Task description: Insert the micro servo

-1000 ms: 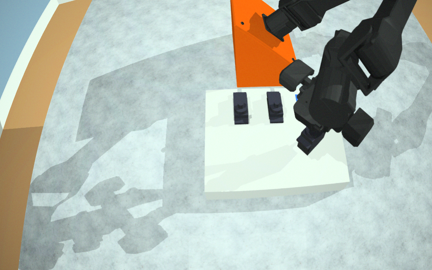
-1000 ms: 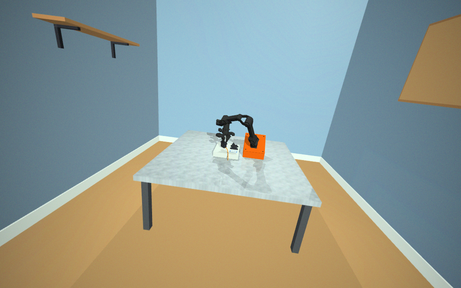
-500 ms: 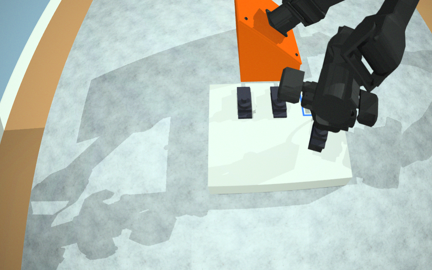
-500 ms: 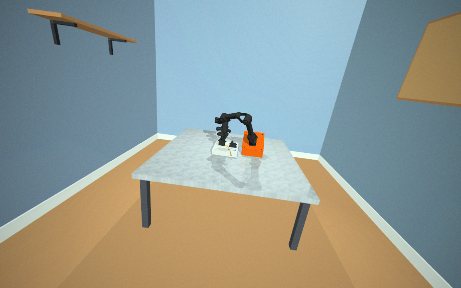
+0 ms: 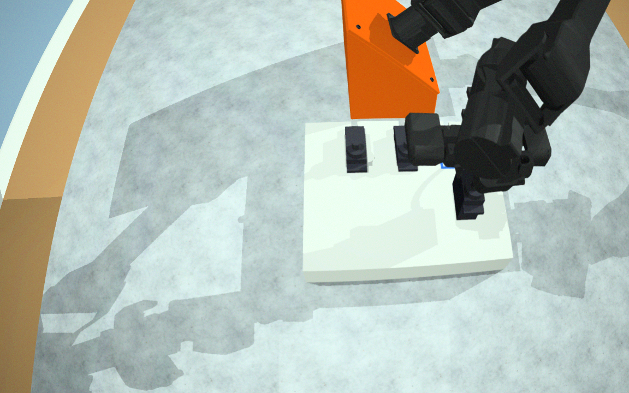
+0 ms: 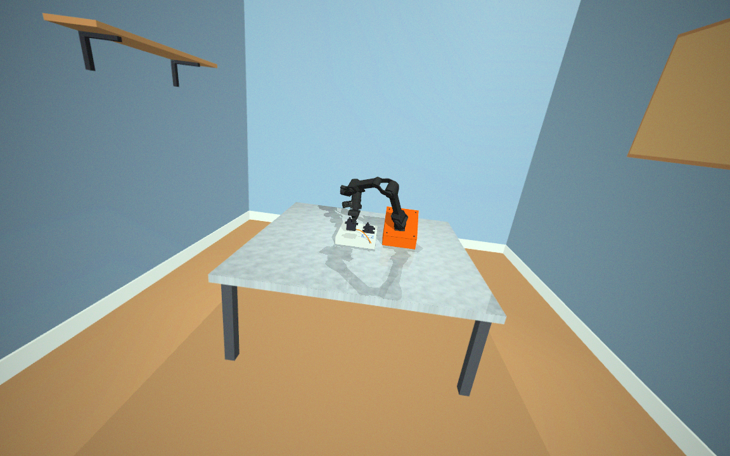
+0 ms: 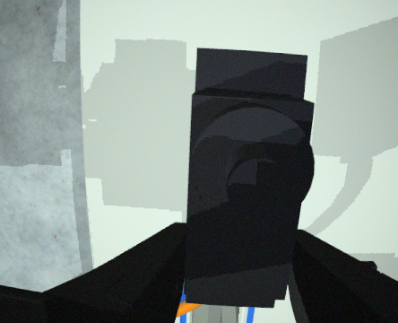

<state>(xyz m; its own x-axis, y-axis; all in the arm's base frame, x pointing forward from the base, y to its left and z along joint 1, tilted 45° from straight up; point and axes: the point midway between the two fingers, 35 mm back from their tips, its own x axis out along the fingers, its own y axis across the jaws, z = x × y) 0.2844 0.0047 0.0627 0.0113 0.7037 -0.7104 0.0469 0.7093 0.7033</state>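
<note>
Right now my gripper tip is 10 cm above the white deck, 7 cm to the left of it and 1 cm short of it.
</note>
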